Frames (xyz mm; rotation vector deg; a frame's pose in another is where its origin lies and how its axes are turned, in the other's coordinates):
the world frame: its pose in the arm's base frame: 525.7 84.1 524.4 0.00 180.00 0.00
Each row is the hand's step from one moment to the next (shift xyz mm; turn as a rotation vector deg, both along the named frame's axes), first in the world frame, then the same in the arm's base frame.
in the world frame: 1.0 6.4 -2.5 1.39 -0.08 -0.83
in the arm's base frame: -1.0 6.4 2.5 -1.39 -0.08 0.83
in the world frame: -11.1 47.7 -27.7 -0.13 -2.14 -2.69
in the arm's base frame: 11.1 47.7 27.7 0.13 -2.14 2.69
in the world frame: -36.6 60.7 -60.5 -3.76 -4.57 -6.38
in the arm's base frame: 36.6 60.7 60.5 3.76 -4.57 6.38
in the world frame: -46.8 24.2 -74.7 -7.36 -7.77 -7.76
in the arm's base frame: 46.8 24.2 74.7 7.36 -7.77 7.76
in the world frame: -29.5 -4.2 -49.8 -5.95 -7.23 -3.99
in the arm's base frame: 29.5 -4.2 49.8 5.95 -7.23 3.99
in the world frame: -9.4 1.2 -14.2 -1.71 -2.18 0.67
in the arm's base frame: 9.4 1.2 14.2 1.71 -2.18 -0.67
